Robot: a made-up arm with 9 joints.
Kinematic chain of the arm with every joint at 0, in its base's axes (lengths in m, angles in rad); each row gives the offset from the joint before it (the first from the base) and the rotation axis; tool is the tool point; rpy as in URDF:
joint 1: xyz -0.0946 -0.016 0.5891 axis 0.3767 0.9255 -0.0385
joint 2: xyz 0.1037 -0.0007 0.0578 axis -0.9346 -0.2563 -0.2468
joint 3: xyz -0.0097 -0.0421 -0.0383 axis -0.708 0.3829 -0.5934
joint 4: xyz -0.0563 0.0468 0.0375 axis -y
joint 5: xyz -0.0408 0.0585 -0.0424 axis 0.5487 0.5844 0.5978
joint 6: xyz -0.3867 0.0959 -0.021 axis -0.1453 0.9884 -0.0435
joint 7: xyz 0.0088 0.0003 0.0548 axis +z
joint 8: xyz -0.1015 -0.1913 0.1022 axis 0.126 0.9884 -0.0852
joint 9: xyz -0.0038 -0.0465 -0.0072 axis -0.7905 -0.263 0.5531
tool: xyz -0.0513 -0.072 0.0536 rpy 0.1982 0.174 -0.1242
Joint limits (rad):
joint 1: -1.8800..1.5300
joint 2: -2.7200..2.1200
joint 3: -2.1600..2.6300
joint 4: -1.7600..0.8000
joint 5: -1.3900..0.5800
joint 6: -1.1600..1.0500
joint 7: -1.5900..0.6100
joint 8: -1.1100..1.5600
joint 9: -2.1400..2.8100
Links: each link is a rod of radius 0.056 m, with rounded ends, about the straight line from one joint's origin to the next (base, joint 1, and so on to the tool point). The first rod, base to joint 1, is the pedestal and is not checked.
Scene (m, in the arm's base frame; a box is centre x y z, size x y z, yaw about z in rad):
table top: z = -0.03
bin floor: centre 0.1 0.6 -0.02 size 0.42 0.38 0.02 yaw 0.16
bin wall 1: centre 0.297 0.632 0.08 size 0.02 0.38 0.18 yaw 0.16
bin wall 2: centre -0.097 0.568 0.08 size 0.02 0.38 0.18 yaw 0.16
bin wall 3: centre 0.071 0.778 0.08 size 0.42 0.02 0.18 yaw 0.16
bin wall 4: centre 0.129 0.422 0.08 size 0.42 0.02 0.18 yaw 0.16
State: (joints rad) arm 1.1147 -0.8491 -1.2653 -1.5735 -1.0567 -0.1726 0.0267 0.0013 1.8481
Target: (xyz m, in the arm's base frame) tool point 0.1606 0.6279 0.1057
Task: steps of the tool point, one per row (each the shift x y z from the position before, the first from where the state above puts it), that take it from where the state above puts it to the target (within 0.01 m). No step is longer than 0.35 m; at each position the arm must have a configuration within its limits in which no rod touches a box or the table.
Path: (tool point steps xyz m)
1: 0.2549 -0.0836 0.1677
2: 0.2785 0.0516 0.1450
3: 0.2510 0.1773 0.0885
4: 0.1765 0.2682 0.0093
5: 0.0694 0.3051 -0.0762
6: -0.0478 0.2799 -0.1513
7: -0.1501 0.1980 -0.2015
8: -0.2154 0.0766 -0.2181
9: 0.0041 0.0099 -0.0993
10: -0.0041 -0.0099 -0.1027

